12 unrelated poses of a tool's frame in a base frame.
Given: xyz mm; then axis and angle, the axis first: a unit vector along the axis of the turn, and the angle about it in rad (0 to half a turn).
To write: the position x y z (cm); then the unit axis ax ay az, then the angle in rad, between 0 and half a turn. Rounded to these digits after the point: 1 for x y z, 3 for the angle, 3 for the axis.
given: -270 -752 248 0.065 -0.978 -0.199 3.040
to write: -27.0 -75.2 24.8 0.065 -0.978 -0.199 3.040
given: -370 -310 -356 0.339 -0.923 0.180 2.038
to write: -37.0 -31.0 -35.6 0.339 -0.923 0.180 2.038
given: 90 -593 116 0.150 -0.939 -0.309 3.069
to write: 9.0 -59.3 11.6 0.150 -0.939 -0.309 3.069
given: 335 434 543 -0.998 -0.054 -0.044 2.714
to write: 33.5 43.4 54.3 -0.998 -0.054 -0.044 2.714
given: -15 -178 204 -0.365 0.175 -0.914 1.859
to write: -1.5 -17.8 20.4 -0.365 0.175 -0.914 1.859
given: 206 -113 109 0.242 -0.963 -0.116 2.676
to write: 20.6 -11.3 10.9 0.242 -0.963 -0.116 2.676
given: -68 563 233 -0.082 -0.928 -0.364 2.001
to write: -6.8 56.3 23.3 -0.082 -0.928 -0.364 2.001
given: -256 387 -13 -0.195 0.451 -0.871 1.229
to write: -25.6 38.7 -1.3 -0.195 0.451 -0.871 1.229
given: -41 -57 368 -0.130 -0.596 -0.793 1.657
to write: -4.1 -5.7 36.8 -0.130 -0.596 -0.793 1.657
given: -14 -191 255 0.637 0.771 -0.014 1.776
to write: -1.4 -19.1 25.5 0.637 0.771 -0.014 1.776
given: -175 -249 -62 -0.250 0.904 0.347 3.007
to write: -17.5 -24.9 -6.2 -0.250 0.904 0.347 3.007
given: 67 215 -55 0.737 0.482 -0.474 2.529
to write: 6.7 21.5 -5.5 0.737 0.482 -0.474 2.529
